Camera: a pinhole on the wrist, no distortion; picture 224 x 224 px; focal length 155.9 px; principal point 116.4 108.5 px. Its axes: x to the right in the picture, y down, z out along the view. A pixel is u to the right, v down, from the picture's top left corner.
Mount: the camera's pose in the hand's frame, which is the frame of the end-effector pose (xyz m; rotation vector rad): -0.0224 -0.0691 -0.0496 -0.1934 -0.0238 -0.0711
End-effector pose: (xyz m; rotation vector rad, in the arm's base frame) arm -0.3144 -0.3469 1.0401 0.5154 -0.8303 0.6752
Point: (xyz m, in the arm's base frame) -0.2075 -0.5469 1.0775
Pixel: outside the picture
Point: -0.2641 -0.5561 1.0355
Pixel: outside the picture
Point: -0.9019 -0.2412 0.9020
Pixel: outside the picture
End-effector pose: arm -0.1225 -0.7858 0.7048 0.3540 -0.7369 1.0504
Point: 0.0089 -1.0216 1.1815
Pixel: 213 13
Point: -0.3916 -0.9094 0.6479
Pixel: outside the picture
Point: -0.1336 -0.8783 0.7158
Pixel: 75 120
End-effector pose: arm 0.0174 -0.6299 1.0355 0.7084 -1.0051 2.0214
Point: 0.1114 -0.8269 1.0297
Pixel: 45 123
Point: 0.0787 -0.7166 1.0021
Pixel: 28 158
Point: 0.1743 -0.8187 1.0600
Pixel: 44 78
